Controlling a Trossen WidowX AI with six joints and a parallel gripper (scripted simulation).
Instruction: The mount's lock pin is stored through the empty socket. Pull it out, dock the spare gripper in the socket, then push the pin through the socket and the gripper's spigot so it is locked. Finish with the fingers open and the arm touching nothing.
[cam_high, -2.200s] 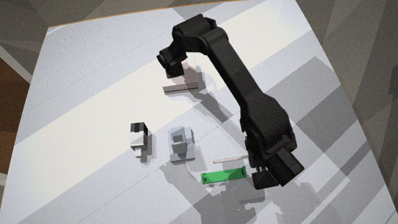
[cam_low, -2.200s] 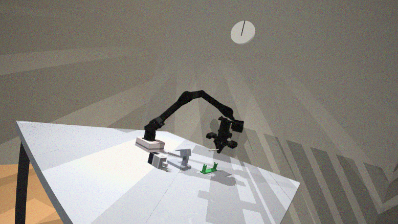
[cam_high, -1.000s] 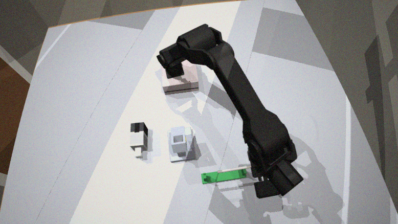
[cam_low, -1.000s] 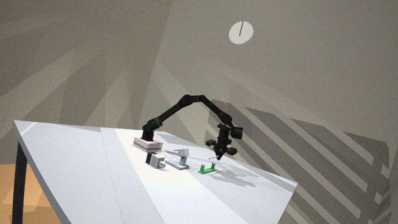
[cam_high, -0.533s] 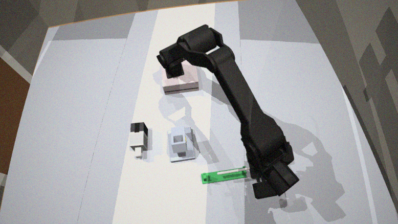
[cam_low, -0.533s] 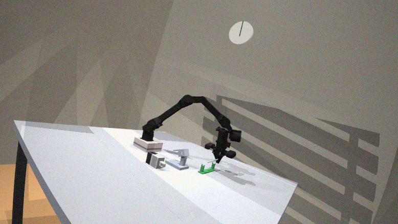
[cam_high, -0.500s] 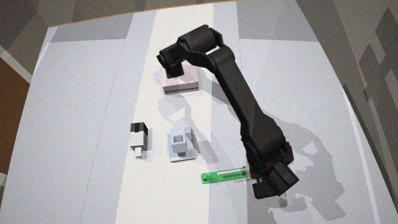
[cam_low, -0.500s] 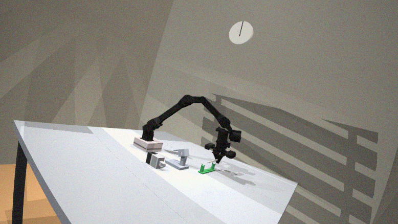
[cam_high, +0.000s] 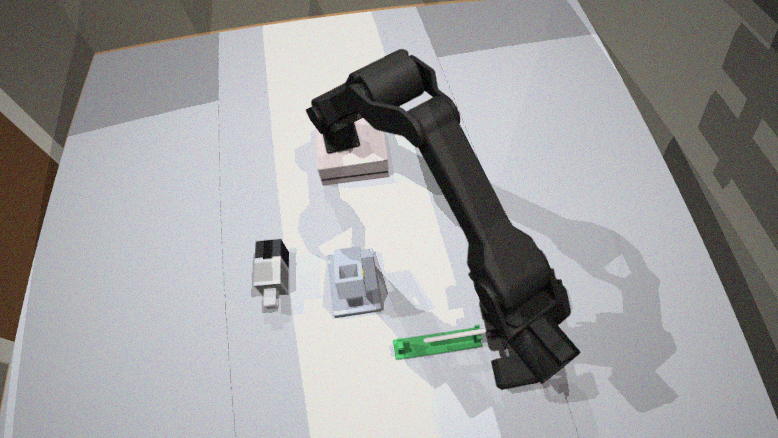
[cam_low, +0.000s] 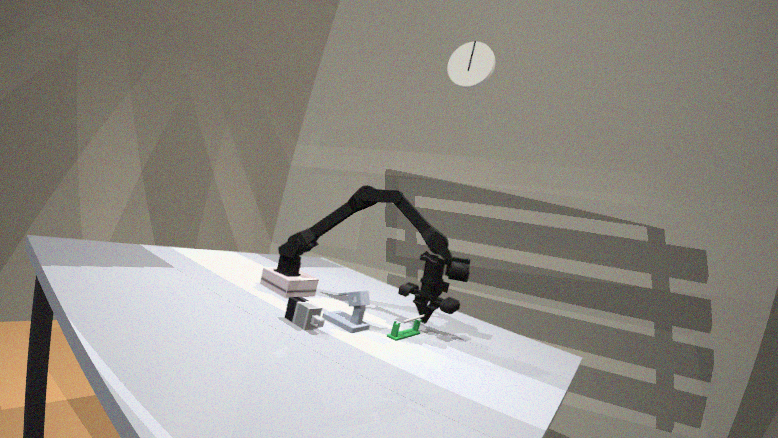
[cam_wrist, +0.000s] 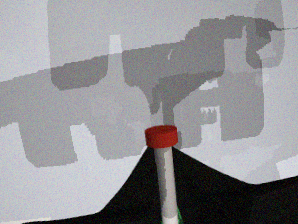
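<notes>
Right now my gripper tip is 1 cm past the green cradle and 10 cm to the left of it. Also, from my gripper tip: grey mount: 14 cm behind, 21 cm to the right, 3 cm above; then spare gripper: 19 cm behind, 35 cm to the right.
</notes>
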